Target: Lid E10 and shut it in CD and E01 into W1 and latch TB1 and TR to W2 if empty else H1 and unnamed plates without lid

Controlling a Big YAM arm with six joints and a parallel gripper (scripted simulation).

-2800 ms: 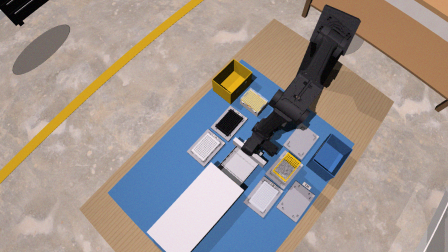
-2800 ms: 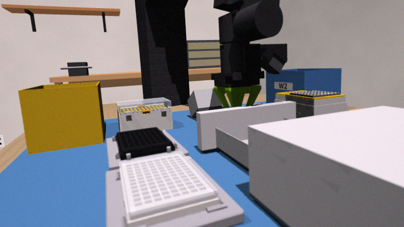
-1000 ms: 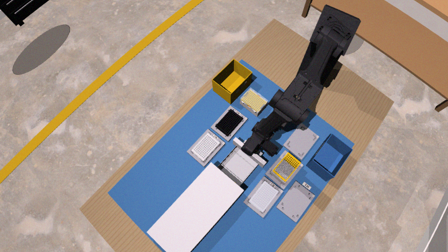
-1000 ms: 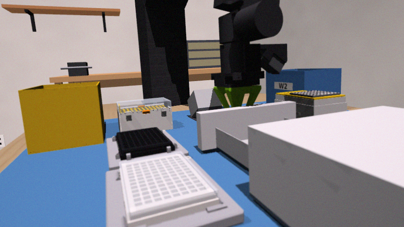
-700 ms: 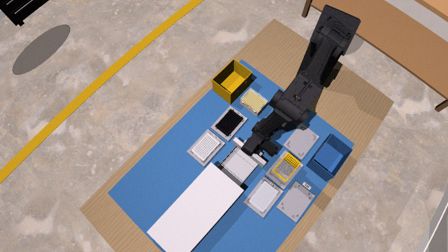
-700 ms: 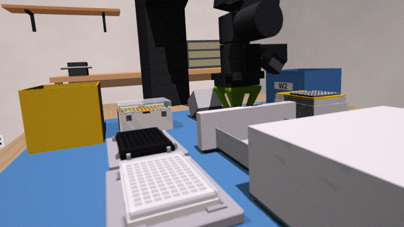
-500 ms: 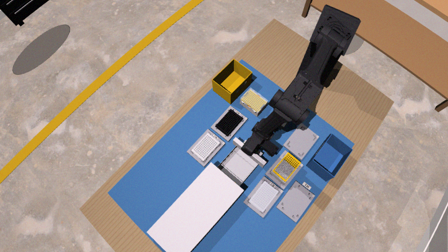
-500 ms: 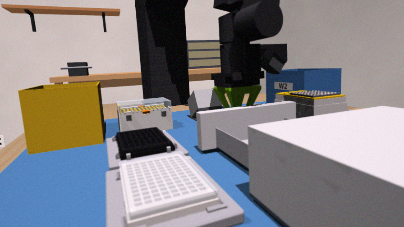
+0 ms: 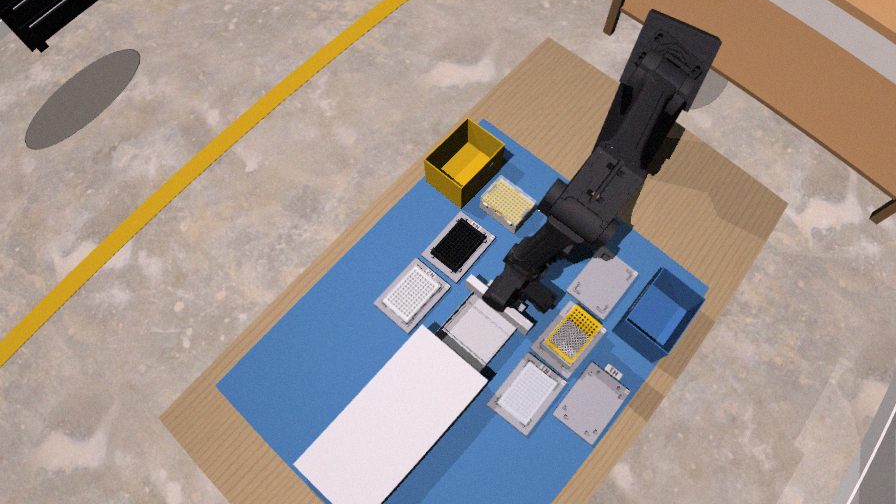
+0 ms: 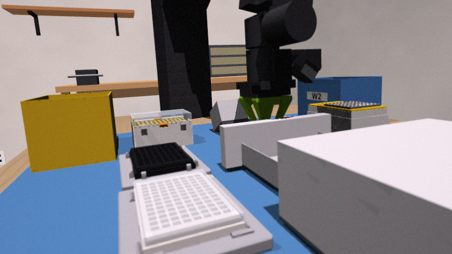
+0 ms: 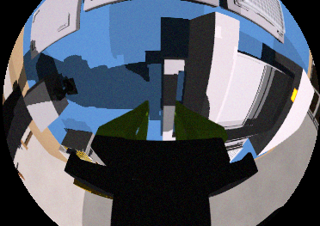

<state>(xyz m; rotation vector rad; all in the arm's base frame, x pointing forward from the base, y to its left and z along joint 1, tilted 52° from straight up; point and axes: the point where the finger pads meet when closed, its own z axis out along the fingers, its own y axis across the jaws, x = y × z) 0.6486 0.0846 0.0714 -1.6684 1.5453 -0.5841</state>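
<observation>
The clear lid lies 20 cm ahead of my hand, 14 cm to the right of it and 2 cm below it. Also, from my hand: black plate (2 cm ahead, 18 cm to the right, 2 cm below); tip rack TR (6 cm behind, 17 cm to the left, 1 cm above); cooler drawer (16 cm ahead, 4 cm to the left, 2 cm below).
</observation>
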